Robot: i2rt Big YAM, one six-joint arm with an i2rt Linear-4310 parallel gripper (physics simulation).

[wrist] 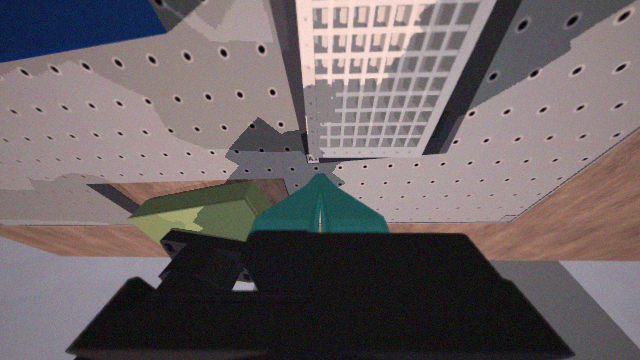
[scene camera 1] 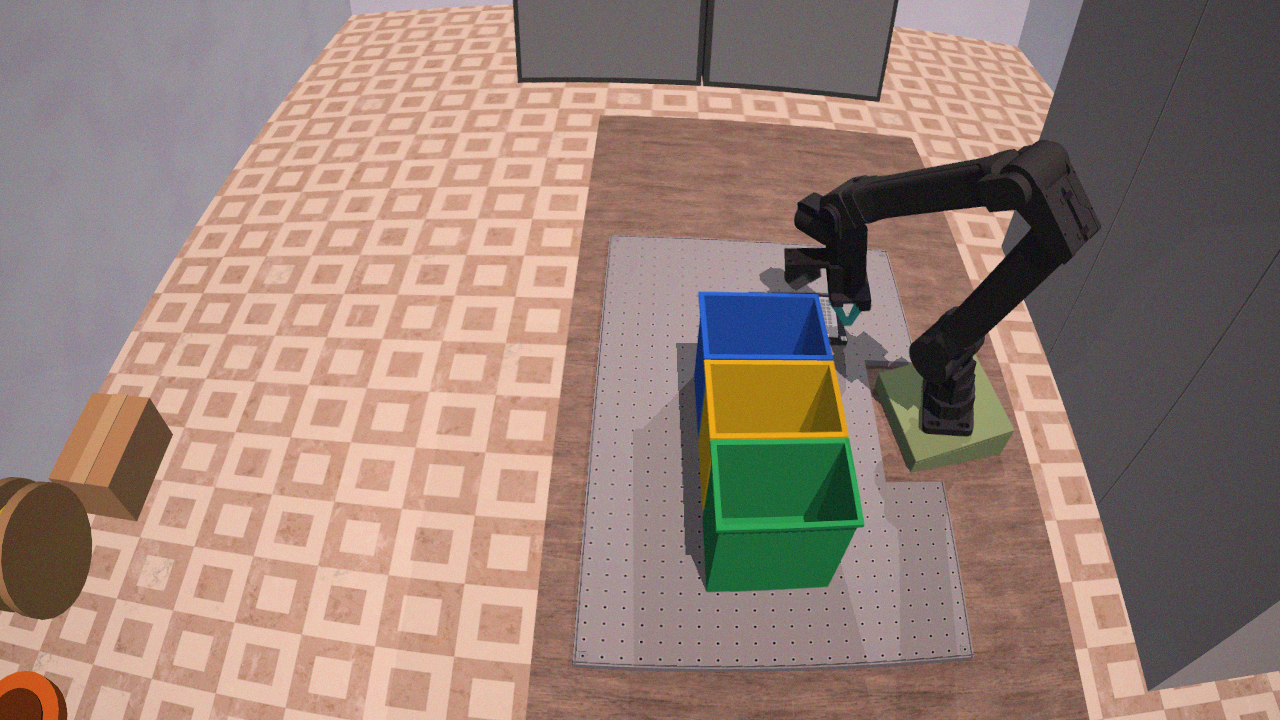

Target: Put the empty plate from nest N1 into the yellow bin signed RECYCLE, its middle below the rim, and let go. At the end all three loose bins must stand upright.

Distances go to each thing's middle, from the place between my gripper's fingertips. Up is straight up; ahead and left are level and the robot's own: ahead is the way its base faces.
The white gridded plate (wrist: 375,86) is 8 cm ahead of my hand, 2 cm to the right of it and 2 cm below it. The rest, counted from my hand: green bin (scene camera 1: 779,514): 44 cm to the left, 7 cm ahead, 5 cm above; yellow bin (scene camera 1: 744,399): 31 cm to the left, 11 cm ahead, 5 cm above; blue bin (scene camera 1: 733,325): 18 cm to the left, 14 cm ahead, 5 cm above.
